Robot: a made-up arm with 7 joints.
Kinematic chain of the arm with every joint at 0, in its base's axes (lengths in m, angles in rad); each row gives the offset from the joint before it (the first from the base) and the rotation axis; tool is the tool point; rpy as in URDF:
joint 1: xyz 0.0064 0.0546 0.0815 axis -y
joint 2: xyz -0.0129 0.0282 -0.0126 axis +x
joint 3: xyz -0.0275 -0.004 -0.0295 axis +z
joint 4: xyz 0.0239 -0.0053 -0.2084 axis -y
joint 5: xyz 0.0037 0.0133 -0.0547 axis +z
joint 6: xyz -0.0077 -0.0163 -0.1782 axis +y
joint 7: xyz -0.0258 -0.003 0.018 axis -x
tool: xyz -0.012 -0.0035 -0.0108 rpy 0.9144 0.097 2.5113
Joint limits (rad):
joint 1: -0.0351..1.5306
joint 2: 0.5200..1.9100
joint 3: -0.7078..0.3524
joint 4: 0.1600..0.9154
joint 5: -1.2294..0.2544
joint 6: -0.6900..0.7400
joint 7: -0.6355..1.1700
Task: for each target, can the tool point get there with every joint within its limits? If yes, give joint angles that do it. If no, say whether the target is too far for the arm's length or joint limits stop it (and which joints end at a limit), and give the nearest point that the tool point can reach.
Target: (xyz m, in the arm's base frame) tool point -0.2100 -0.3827 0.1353
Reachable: no: joint limits stop it (at a limit: joint 1, joint 2, joint 3, joint 4, joint 5, joint 6, joint 7) | nearest point 0.0640 0.1465 -0.3188 | short by 0.749 m
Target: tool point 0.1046 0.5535 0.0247
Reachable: yes | joints 0.8303 1.3628 -0.5001 0.3107 -1.0772 -0.5598 0.9466
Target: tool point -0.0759 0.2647 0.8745
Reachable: no: too far | nearest point -0.0210 0.4347 0.3453 | short by 0.559 m
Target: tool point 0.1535 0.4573 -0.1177
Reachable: yes | joints 0.4711 1.0851 -0.3297 0.4824 -0.4364 0.5401 0.1094
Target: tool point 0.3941 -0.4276 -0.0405
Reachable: no: too far | nearest point 0.3922 0.1465 -0.0399 | short by 0.574 m
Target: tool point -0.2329 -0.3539 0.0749
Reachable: no: joint limits stop it (at a limit: joint 1, joint 2, joint 3, joint 4, joint 5, joint 6, joint 7) | nearest point 0.0640 0.1465 -0.3188 | short by 0.703 m
